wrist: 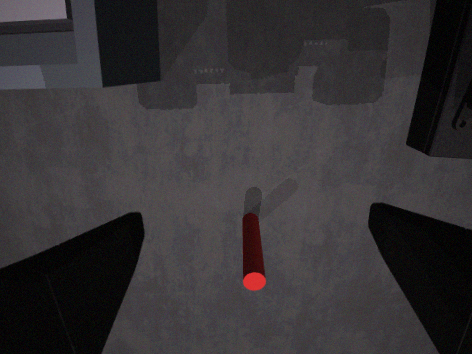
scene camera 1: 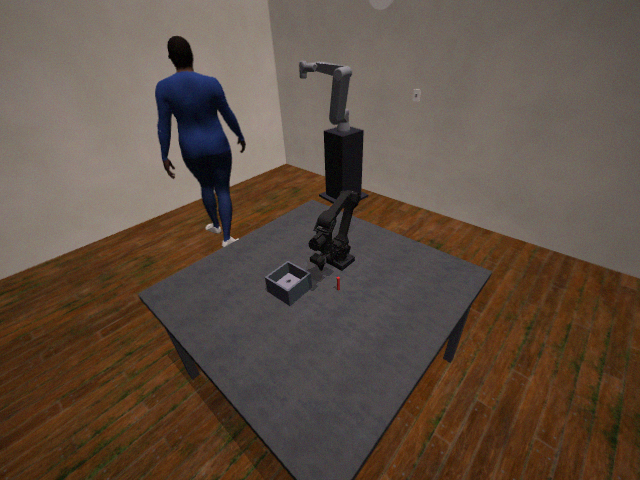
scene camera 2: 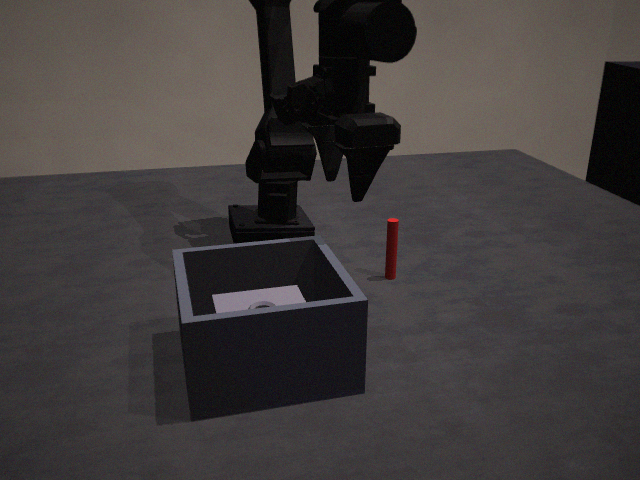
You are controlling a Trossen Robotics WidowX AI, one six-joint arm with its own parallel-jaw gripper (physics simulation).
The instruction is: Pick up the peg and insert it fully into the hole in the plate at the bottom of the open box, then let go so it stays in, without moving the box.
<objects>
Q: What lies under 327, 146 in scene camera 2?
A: My gripper.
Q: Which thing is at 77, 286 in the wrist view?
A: My gripper.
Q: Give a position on a pale plate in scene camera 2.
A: At 260, 298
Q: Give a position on a grey box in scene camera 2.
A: At 236, 362
</objects>
